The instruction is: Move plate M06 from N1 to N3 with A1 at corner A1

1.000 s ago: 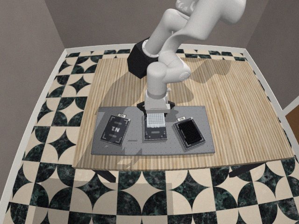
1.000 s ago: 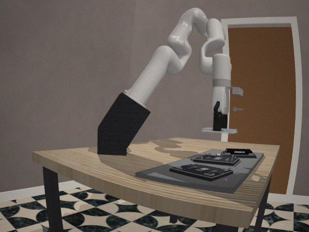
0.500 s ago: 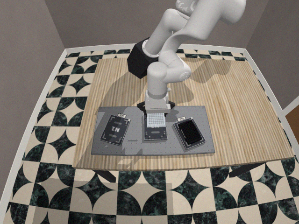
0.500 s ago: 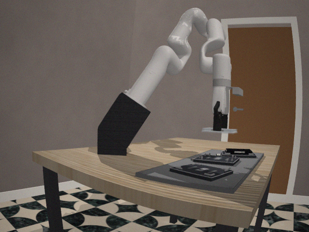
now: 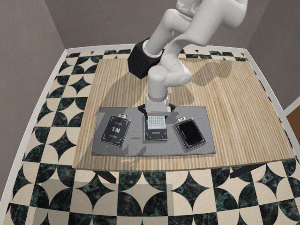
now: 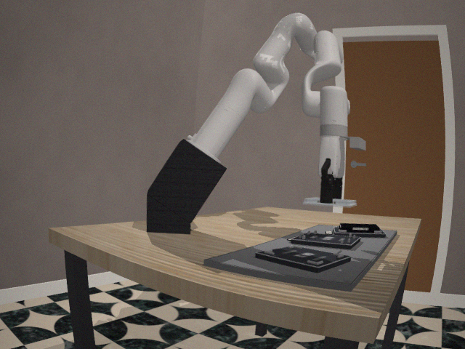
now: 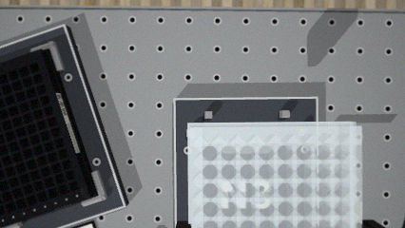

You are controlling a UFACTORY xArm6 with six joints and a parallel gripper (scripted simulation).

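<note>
Right now my hand is 11 cm above the nest N3. The rest, counted from my hand: black plate M09: 19 cm to the left, 10 cm below, 1 cm ahead; then well plate M06: 1 cm below; then nest N1: 21 cm to the right, 11 cm below, 6 cm ahead.
</note>
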